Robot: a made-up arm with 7 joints. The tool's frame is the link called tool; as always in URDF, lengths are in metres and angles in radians. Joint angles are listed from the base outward. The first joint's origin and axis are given. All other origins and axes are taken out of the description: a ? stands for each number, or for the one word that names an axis. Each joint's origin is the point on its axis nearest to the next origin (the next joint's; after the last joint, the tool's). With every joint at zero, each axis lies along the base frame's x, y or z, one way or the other. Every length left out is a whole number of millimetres.
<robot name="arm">
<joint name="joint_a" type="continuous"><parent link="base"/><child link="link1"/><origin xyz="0.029 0.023 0.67"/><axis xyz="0 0 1"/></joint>
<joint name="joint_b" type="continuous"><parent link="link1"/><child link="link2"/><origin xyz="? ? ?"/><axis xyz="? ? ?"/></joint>
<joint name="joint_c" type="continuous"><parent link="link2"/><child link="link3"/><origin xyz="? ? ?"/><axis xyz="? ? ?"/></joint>
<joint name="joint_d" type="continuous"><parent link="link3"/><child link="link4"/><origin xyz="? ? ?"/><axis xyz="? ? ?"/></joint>
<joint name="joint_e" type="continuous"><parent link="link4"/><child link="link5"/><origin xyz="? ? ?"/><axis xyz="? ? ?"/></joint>
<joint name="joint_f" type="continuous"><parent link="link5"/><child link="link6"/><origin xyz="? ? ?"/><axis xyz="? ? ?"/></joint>
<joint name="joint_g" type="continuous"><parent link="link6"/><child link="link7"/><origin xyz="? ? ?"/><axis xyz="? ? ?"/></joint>
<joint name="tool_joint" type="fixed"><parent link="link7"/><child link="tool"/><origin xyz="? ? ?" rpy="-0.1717 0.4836 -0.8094"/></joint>
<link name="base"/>
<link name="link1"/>
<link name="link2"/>
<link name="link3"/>
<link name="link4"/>
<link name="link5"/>
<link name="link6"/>
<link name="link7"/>
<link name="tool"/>
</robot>
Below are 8 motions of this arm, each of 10 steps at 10 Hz.
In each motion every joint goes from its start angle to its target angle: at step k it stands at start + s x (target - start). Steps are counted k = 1, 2, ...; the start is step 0. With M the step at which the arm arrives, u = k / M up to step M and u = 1 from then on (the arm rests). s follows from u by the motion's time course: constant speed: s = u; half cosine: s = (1 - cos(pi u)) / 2; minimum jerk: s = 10 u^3 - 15 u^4 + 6 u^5.
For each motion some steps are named. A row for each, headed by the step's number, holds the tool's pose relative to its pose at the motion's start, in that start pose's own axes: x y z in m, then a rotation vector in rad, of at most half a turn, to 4 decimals.
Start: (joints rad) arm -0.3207 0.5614 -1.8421 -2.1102 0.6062 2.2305 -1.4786
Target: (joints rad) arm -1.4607 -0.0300 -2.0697 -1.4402 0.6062 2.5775 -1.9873
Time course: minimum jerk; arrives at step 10
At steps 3, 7, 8, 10:
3: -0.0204 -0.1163 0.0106 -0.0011 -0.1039 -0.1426
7: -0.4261 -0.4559 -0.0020 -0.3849 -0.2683 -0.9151
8: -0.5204 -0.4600 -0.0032 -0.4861 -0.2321 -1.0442
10: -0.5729 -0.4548 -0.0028 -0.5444 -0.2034 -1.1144

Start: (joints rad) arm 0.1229 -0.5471 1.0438 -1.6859 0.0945 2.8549 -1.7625
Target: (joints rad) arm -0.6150 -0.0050 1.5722 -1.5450 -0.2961 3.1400 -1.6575
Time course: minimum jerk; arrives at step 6
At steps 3, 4, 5, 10:
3: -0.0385 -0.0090 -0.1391 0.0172 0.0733 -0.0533
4: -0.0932 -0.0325 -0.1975 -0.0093 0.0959 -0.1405
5: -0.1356 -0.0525 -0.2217 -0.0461 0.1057 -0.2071
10: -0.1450 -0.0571 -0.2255 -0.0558 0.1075 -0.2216

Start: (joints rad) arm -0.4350 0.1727 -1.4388 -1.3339 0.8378 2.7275 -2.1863
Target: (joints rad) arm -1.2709 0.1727 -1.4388 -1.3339 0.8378 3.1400 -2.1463
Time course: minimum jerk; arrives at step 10
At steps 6, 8, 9, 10:
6: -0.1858 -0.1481 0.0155 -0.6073 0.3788 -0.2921
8: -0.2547 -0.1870 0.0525 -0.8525 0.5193 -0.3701
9: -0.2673 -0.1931 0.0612 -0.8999 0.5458 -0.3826
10: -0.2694 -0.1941 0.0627 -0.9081 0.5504 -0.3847

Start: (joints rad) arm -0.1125 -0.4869 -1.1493 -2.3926 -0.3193 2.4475 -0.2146
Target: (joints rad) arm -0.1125 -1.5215 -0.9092 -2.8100 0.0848 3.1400 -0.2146
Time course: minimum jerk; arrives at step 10
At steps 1, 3, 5, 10:
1: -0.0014 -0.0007 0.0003 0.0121 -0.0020 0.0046
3: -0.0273 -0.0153 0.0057 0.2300 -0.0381 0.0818
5: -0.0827 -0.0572 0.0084 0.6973 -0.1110 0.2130
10: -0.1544 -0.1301 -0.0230 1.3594 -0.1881 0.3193

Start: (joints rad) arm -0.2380 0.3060 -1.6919 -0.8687 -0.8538 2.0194 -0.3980
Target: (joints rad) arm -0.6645 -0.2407 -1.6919 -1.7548 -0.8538 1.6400 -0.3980
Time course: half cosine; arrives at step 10
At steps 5, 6, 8, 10:
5: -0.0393 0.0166 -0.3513 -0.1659 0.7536 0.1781
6: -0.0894 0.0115 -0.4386 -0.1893 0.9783 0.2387
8: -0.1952 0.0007 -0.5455 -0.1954 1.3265 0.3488
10: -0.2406 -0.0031 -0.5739 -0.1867 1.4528 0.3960

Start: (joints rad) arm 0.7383 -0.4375 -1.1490 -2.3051 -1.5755 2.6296 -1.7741
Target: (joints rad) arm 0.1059 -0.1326 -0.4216 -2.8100 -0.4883 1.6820 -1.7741
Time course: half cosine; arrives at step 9
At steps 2, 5, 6, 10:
2: 0.0187 0.0034 0.0096 0.1591 0.0006 0.0342
5: 0.1048 0.0620 0.0458 0.8582 -0.0305 0.2992
6: 0.1325 0.0971 0.0635 1.1171 -0.0518 0.4333
10: 0.1657 0.1581 0.1021 1.5208 -0.0983 0.6736

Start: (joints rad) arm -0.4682 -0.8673 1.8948 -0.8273 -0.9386 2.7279 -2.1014
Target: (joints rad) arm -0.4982 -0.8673 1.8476 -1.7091 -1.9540 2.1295 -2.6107
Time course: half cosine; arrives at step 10
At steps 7, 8, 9, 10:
7: 0.1901 0.2889 0.0828 -0.0743 -0.3127 1.5801
8: 0.1983 0.3310 0.1078 -0.1343 -0.3619 1.7775
9: 0.2012 0.3572 0.1249 -0.1805 -0.3920 1.8995
10: 0.2017 0.3660 0.1310 -0.1979 -0.4020 1.9407

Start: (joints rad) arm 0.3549 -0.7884 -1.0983 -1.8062 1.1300 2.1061 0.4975
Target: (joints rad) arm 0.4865 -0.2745 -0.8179 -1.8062 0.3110 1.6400 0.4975
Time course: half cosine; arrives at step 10
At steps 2, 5, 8, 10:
2: 0.0147 0.0001 -0.0418 -0.1187 -0.0883 -0.0236
5: 0.1038 -0.0325 -0.2033 -0.6199 -0.4583 -0.1598
8: 0.2200 -0.1116 -0.3190 -1.1054 -0.8325 -0.3372
10: 0.2487 -0.1351 -0.3378 -1.2160 -0.9233 -0.3823

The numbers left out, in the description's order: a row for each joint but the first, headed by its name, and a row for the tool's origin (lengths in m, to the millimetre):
joint_b: xyz 0.011 -0.019 0, axis 0 1 0
joint_c: xyz -0.027 0 0.354, axis 0 0 1
joint_d: xyz 0.019 0.016 0, axis 0 -1 0
joint_e: xyz -0.058 0 0.378, axis 0 0 1
joint_f: xyz 0.011 0.028 0, axis 0 -1 0
joint_g: xyz 0.089 0 -0.004, axis 0 0 -1
tool: xyz -0.01 0.019 0

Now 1 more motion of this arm.
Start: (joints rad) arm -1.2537 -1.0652 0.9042 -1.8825 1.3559 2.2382 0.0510
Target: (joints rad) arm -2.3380 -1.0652 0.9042 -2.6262 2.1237 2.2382 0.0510
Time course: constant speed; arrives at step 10
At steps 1, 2, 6, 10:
1: 0.0678 -0.0215 0.0067 0.0588 -0.0539 -0.1489
2: 0.1292 -0.0510 0.0214 0.1307 -0.1149 -0.2920
6: 0.2777 -0.2275 0.1305 0.5314 -0.4326 -0.7799
10: 0.2463 -0.4279 0.2339 1.0648 -0.8757 -1.0720

